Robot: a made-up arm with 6 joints.
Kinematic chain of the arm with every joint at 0, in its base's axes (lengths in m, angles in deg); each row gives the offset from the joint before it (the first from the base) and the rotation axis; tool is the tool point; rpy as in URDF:
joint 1: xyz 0 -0.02 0.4 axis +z
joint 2: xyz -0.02 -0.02 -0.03 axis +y
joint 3: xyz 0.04 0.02 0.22 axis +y
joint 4: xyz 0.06 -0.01 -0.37 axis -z
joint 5: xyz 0.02 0 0.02 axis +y
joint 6: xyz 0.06 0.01 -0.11 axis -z
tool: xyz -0.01 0.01 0 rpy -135.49 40.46 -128.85
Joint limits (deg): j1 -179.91..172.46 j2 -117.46..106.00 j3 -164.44..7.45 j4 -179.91..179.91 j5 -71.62..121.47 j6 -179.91..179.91
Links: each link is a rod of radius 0.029 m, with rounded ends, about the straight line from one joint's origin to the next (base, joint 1, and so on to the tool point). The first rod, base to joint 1, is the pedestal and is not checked.
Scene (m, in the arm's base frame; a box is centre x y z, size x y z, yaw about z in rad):
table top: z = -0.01
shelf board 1: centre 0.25 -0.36 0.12 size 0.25 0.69 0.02 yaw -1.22
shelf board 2: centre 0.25 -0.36 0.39 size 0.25 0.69 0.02 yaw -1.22
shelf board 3: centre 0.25 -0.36 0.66 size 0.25 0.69 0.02 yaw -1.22
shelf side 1: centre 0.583 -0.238 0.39 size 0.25 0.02 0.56 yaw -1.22
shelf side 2: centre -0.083 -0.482 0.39 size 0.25 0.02 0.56 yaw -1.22
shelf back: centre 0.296 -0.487 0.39 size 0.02 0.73 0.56 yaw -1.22
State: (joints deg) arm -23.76 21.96 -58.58 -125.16 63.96 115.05
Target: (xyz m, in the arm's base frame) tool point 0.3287 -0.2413 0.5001
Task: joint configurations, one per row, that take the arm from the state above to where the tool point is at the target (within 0.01 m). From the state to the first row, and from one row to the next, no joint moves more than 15 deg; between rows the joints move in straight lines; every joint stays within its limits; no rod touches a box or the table.
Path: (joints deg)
1: -15.63 13.71 -48.58 -123.99 63.60 114.66
2: -7.50 5.46 -38.58 -122.81 63.24 114.27
3: 0.63 -2.79 -28.58 -121.64 62.89 113.88
4: 2.97 -15.25 -26.57 -120.59 70.46 113.36
5: 5.30 -27.71 -24.55 -119.55 78.04 112.84
6: 7.64 -40.17 -22.53 -118.51 85.61 112.32
7: 9.97 -52.62 -20.52 -117.47 93.19 111.80
8: -0.84 -41.58 -29.74 -118.91 87.97 112.40
9: -11.66 -30.54 -38.95 -120.36 82.75 112.99
10: -22.47 -19.50 -48.17 -121.81 77.52 113.58

